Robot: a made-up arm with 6 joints.
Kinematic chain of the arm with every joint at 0, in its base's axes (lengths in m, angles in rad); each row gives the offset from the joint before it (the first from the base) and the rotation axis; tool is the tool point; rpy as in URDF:
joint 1: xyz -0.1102 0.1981 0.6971 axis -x
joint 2: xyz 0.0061 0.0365 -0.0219 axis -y
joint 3: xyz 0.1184 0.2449 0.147 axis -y
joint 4: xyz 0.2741 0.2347 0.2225 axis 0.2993 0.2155 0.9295
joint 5: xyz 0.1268 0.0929 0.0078 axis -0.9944 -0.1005 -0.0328
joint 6: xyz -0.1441 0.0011 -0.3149 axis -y
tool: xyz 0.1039 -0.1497 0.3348 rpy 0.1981 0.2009 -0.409
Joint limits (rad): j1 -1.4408..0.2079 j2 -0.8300..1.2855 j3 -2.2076..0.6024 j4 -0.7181..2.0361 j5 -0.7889..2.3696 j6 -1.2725..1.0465
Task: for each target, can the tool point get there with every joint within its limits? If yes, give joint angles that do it. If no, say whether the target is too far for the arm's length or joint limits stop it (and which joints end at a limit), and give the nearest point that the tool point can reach.
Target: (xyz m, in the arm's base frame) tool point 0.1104 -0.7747 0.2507
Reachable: no: joint limits stop it (at a limit: joint 1, joint 6) | nearest point 0.0513 -0.4320 0.8991 | short by 0.736 m
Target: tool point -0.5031 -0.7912 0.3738
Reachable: no: joint limits stop it (at a limit: joint 1, joint 6) | nearest point -0.3884 -0.4408 0.9229 | short by 0.661 m
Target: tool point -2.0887 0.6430 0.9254
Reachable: no: too far | nearest point -0.9677 0.6999 0.9988 | short by 1.125 m
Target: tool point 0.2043 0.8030 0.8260
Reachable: yes | joints -0.3623 0.9676 -1.9270 0.8173 -0.2453 -0.2682
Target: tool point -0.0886 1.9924 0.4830
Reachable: no: too far | nearest point -0.0180 1.2656 0.5697 | short by 0.735 m
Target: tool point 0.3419 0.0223 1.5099
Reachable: yes | joints -0.9870 0.3006 -0.1661 -0.2072 1.6339 -0.2655
